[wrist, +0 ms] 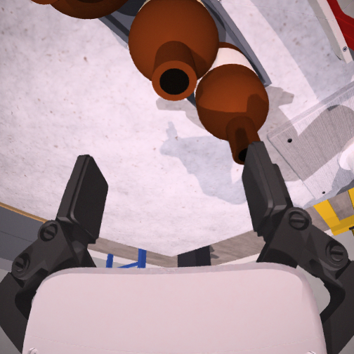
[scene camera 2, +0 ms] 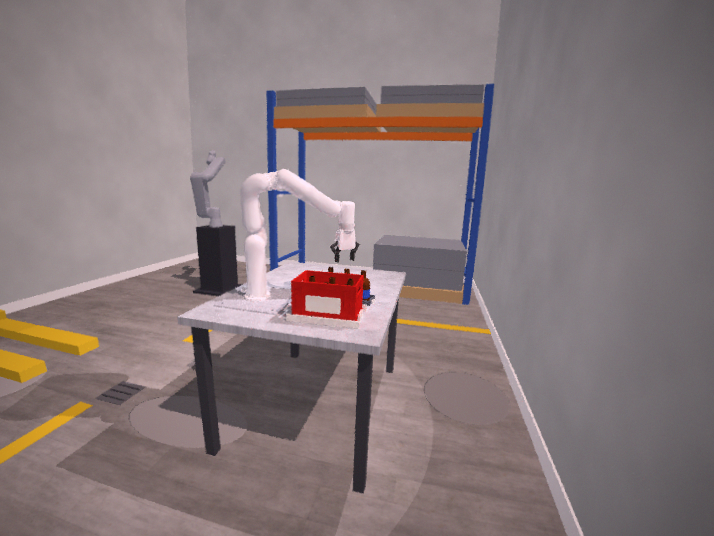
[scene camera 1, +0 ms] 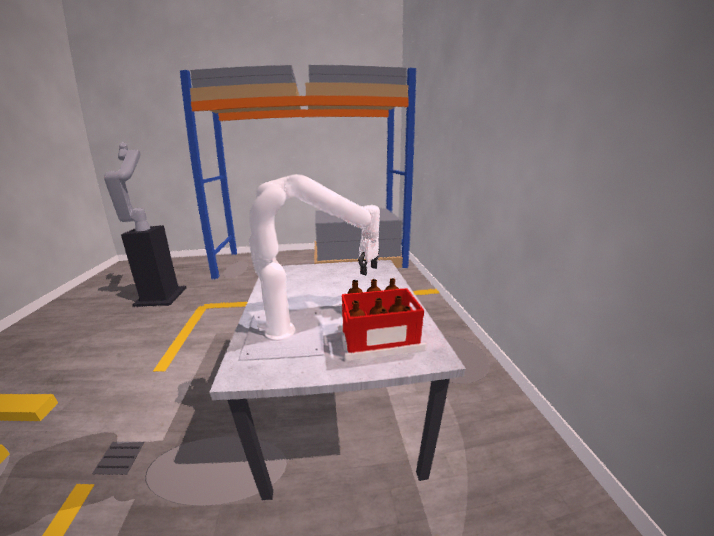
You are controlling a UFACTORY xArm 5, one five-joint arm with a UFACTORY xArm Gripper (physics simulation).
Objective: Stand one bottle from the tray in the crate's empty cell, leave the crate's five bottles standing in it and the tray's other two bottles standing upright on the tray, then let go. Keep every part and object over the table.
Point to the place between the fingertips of the gripper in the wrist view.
170,164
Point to a white-label bottle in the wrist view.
At 232,104
